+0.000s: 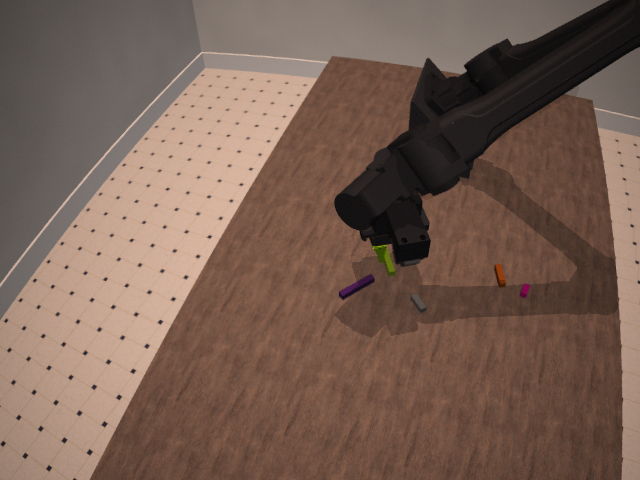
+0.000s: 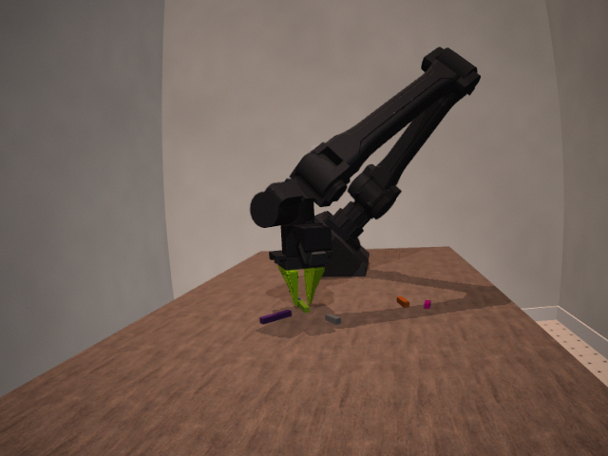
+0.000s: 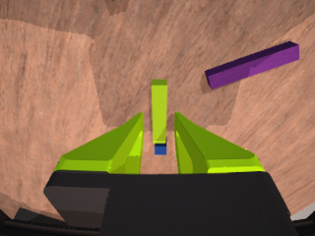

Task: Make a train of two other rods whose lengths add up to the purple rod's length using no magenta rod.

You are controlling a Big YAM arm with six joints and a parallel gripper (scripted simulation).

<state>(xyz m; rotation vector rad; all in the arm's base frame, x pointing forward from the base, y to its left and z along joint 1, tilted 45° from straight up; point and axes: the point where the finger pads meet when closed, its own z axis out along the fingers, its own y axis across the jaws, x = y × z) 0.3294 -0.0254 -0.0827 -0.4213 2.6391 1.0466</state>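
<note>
The lime rod lies 1 cm below my hand. From my hand the other things lie so: grey rod 8 cm ahead, 6 cm to the left, 1 cm below; blue rod 3 cm behind, 1 cm to the right, 1 cm below; purple rod 6 cm ahead, 4 cm to the right, 1 cm below.
</note>
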